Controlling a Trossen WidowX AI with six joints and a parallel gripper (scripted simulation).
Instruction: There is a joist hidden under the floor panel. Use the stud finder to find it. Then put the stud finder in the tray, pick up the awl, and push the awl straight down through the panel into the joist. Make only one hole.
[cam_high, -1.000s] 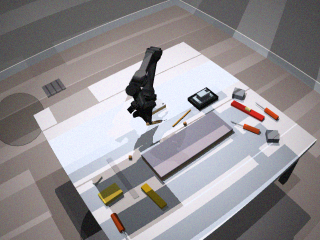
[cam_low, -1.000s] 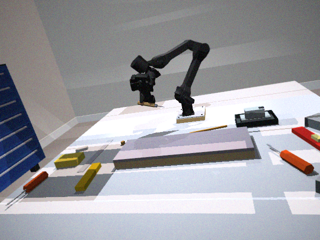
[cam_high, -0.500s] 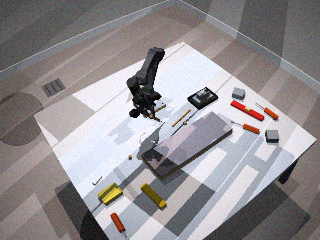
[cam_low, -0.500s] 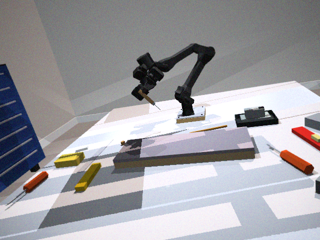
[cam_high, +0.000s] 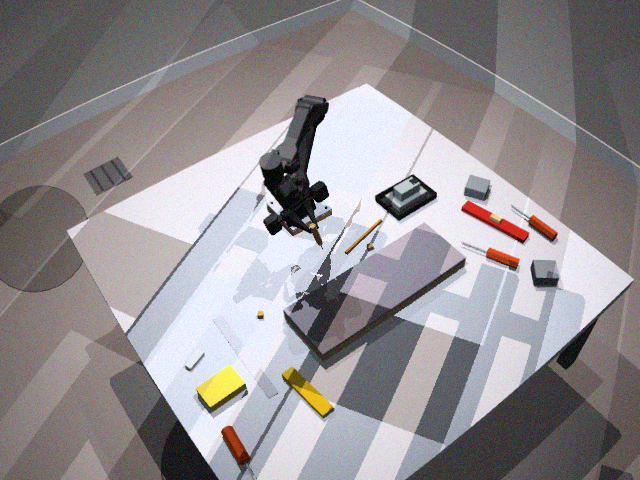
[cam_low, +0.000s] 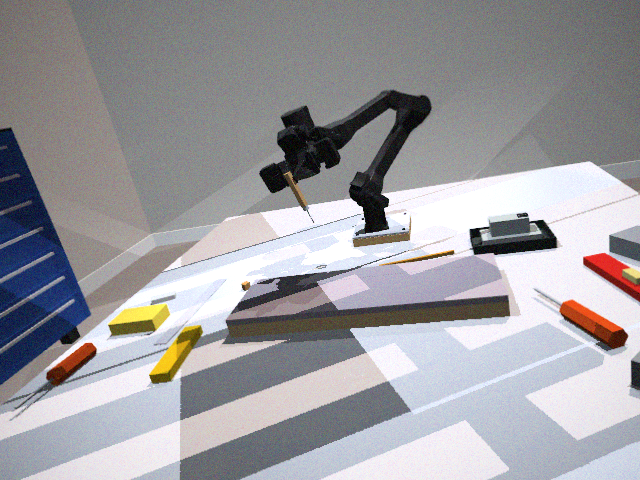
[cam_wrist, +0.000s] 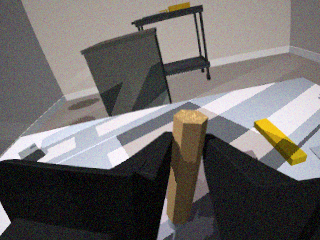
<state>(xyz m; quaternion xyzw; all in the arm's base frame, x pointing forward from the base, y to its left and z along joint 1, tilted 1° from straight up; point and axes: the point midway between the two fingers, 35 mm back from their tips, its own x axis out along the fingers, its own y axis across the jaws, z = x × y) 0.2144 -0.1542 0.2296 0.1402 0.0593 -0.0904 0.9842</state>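
My gripper tip is 10 mm past the awl, 20 mm to the right of it and 50 mm above it. The rest, counted from my gripper tip: yellow block: 60 mm ahead, 400 mm to the right, 240 mm below; pencil: 50 mm behind, 240 mm to the left, 250 mm below; yellow bar: 220 mm ahead, 250 mm to the right, 240 mm below.
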